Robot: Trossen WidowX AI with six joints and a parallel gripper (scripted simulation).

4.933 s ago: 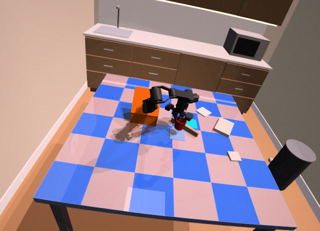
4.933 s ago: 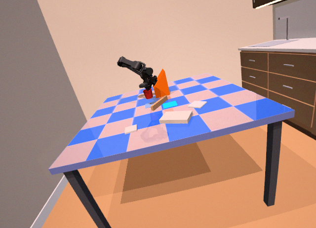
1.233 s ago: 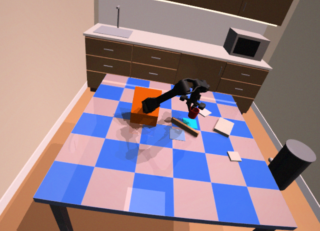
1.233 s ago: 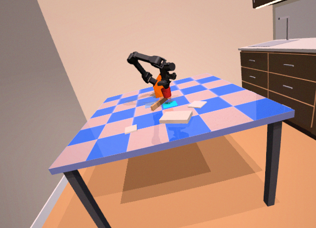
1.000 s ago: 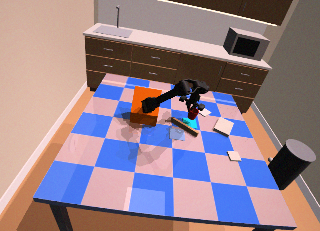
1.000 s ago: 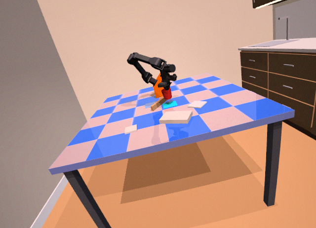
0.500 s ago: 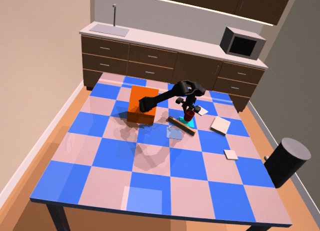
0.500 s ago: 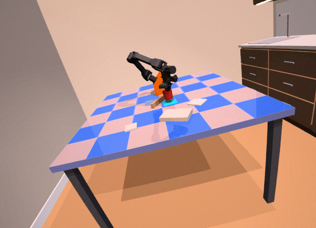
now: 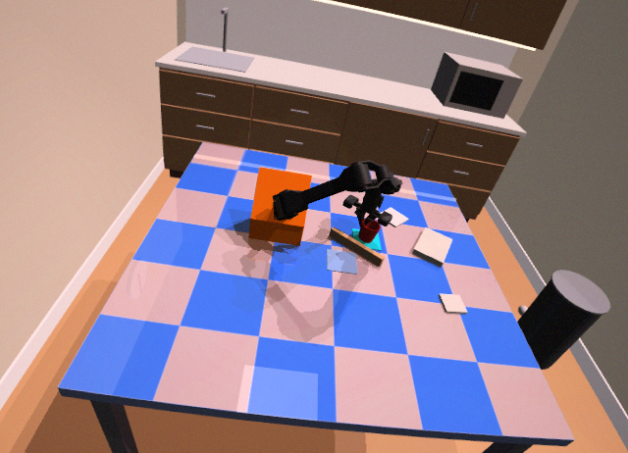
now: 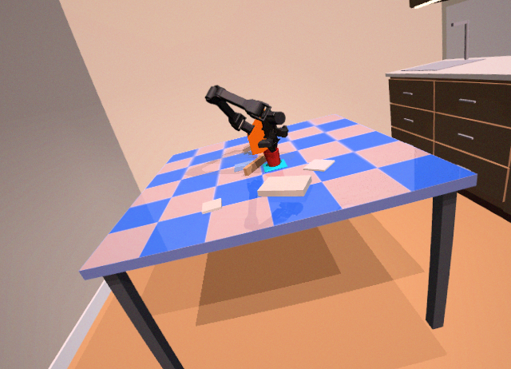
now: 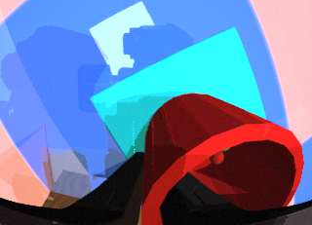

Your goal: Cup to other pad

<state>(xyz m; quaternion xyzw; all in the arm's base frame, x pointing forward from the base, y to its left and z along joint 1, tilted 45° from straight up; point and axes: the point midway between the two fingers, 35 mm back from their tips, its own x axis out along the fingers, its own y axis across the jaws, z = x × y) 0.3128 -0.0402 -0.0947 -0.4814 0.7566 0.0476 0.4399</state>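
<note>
Right now my gripper tip is 2 cm short of the red cup and 2 cm to the left of it. From my gripper tip the other things lie so: green marble: 4 cm ahead, 3 cm to the right, 2 cm below; then red marble: 3 cm ahead, 4 cm to the right, 2 cm below; then cyan pad: 3 cm ahead, 2 cm to the right, 5 cm below.
</note>
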